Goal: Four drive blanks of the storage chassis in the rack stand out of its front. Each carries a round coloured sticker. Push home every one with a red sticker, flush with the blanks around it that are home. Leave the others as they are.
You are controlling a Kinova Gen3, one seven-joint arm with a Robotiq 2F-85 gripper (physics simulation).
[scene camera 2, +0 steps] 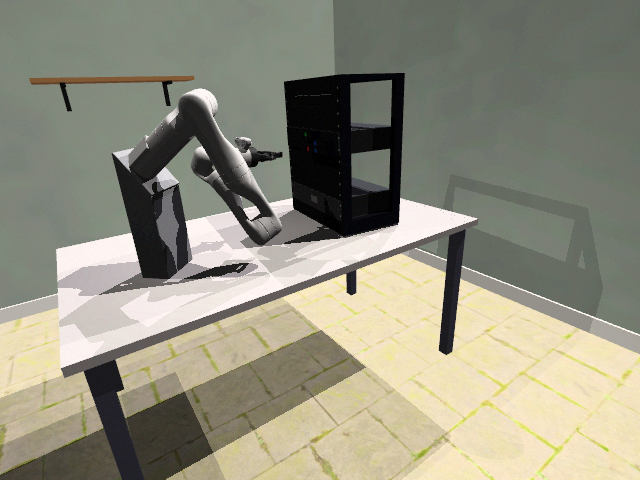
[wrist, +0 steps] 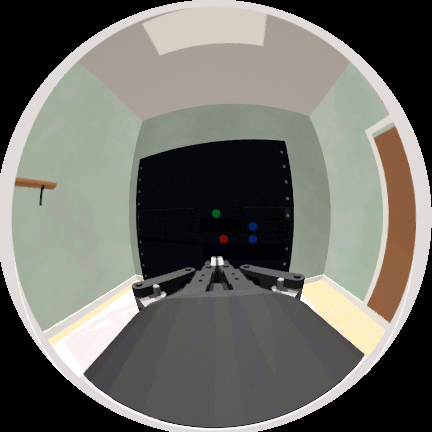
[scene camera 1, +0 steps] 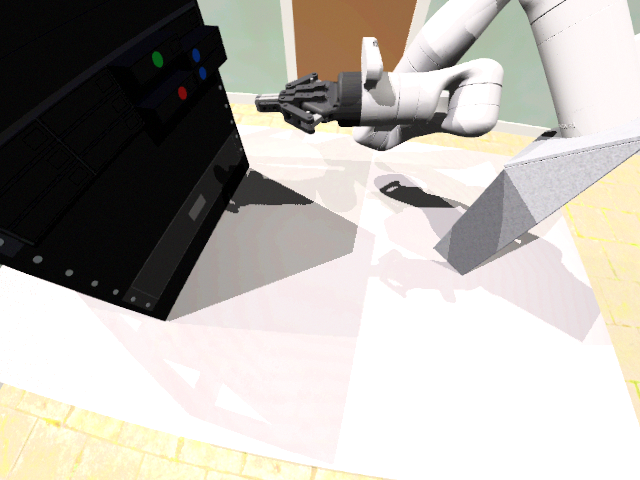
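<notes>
The black rack's chassis holds four blanks that stand out. The blank with the red sticker (scene camera 1: 182, 93) (scene camera 2: 308, 148) (wrist: 223, 239) is below the blank with the green sticker (scene camera 1: 157, 59) (scene camera 2: 305, 134) (wrist: 216, 213). Two blanks with blue stickers, the upper one (scene camera 1: 195, 55) (scene camera 2: 315, 143) (wrist: 253, 226) and the lower one (scene camera 1: 202, 73) (scene camera 2: 315, 150) (wrist: 252, 239), stand to their right in the wrist view, one above the other. My gripper (scene camera 1: 258, 102) (scene camera 2: 281, 154) (wrist: 216, 263) is shut and empty. It points at the rack front, apart from it; its tips show a little below the red sticker in the wrist view.
The rack (scene camera 1: 201, 217) (scene camera 2: 398, 155) (wrist: 210, 175) stands on the white table (scene camera 1: 439, 387) (scene camera 2: 103, 335). The arm's grey pedestal (scene camera 1: 480, 222) (scene camera 2: 131, 222) stands on the same table, opposite the rack front. A wooden wall shelf (scene camera 2: 111, 80) (wrist: 35, 183) hangs behind the arm in scene camera 2.
</notes>
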